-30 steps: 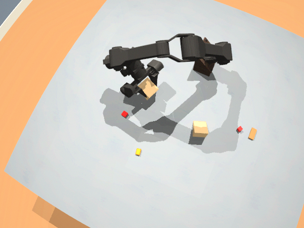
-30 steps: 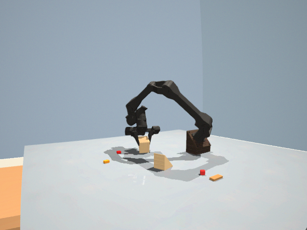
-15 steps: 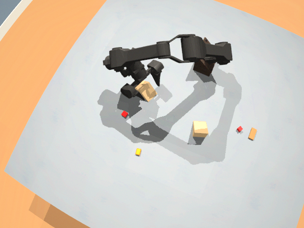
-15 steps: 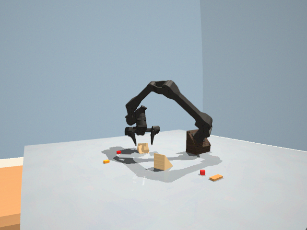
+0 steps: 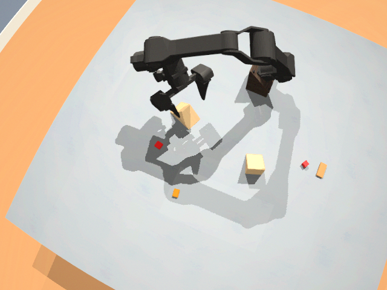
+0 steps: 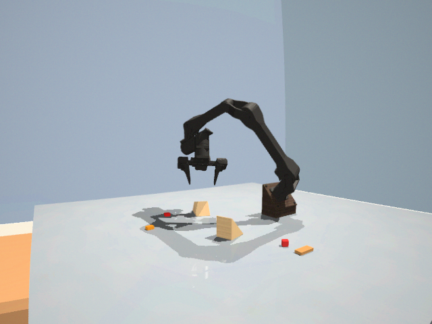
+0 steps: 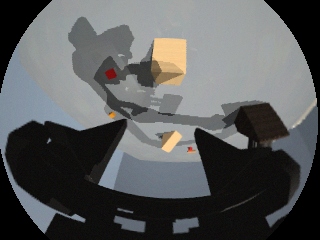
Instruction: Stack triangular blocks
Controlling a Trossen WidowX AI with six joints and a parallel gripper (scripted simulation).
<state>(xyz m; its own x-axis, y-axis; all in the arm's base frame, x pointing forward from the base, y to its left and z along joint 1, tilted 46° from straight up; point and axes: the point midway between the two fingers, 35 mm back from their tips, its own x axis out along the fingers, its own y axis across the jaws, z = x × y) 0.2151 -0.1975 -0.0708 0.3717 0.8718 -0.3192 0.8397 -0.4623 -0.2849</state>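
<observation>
Now: gripper tip 100 mm above the tan triangular block, 40 mm to the left of it and 20 mm past it. Also, from my gripper tip: orange piece 240 mm ahead, 110 mm below, 30 mm to the left.
</observation>
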